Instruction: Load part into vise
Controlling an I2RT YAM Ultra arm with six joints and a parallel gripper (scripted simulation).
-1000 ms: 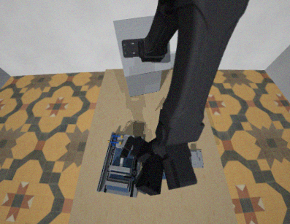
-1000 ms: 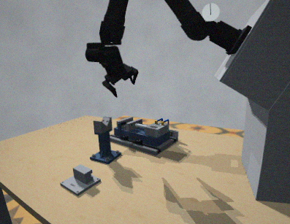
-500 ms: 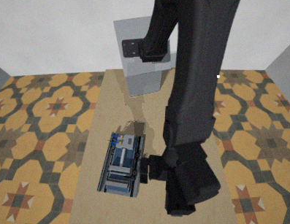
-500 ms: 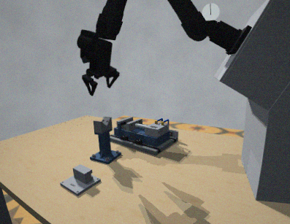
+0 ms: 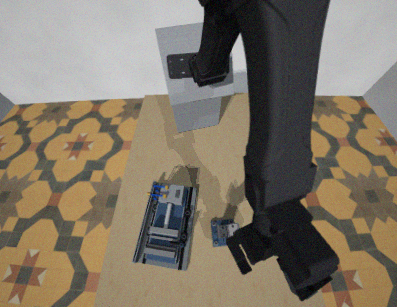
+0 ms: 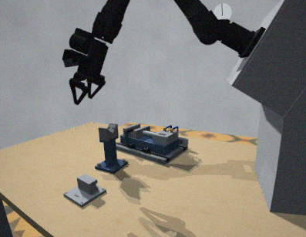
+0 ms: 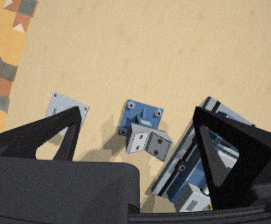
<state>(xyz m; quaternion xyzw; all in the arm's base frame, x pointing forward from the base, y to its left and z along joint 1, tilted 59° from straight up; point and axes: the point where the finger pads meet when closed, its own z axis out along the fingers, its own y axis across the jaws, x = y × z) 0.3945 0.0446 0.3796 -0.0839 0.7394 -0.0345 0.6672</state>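
Now: hand 24 cm above the part, 12 cm to the right of it and 10 cm past it. Round my hand: V-block post (21 cm below, 6 cm behind, 5 cm to the right); infeed plate (26 cm below, 14 cm to the left, 10 cm behind); work stop (22 cm to the right, 17 cm below, 4 cm behind).
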